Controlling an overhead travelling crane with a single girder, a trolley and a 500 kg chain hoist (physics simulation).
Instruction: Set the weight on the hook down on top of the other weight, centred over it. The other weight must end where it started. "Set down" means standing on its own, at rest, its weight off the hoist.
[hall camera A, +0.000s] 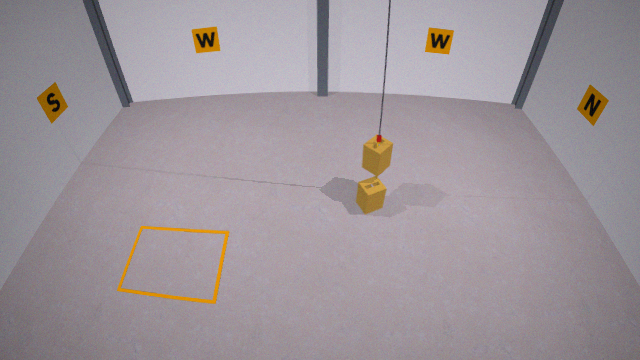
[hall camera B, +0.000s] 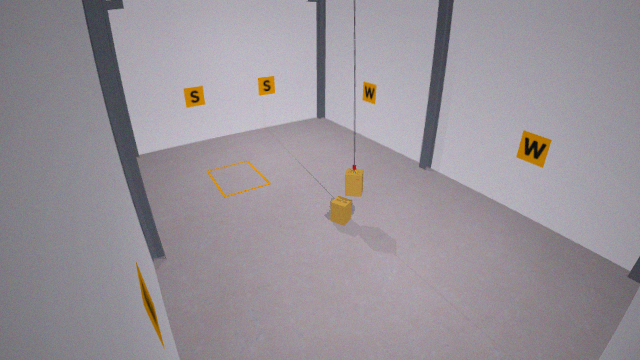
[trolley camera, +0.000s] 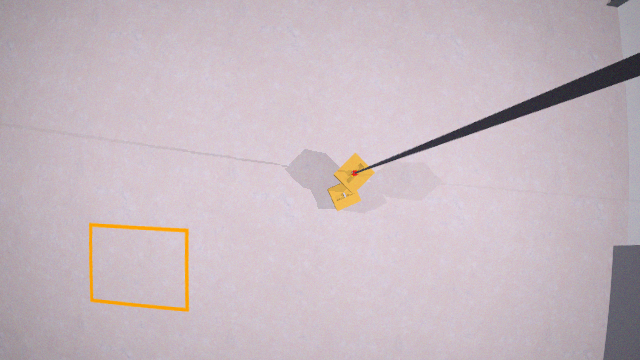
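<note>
The hook (hall camera A: 379, 138) (hall camera B: 354, 167) (trolley camera: 354, 173), a small red block on the chain, holds a yellow weight (hall camera A: 377, 157) (hall camera B: 354, 183) (trolley camera: 356, 161), which hangs upright in the air. The other yellow weight (hall camera A: 371, 197) (hall camera B: 341, 212) (trolley camera: 345, 202) stands upright on the floor, with a slotted top. The hanging weight is off centre from it, towards the W wall; in the trolley view it is up and to the right and covers one corner of the lower weight. The two are turned differently. The size of the height gap cannot be told.
An orange rectangle (hall camera A: 221, 267) (hall camera B: 216, 184) (trolley camera: 187, 270) is marked on the floor, well to the S side of both weights. Grey columns (hall camera A: 323, 47) (hall camera B: 436, 85) stand along the walls. Shadows of the weights and chain lie on the floor.
</note>
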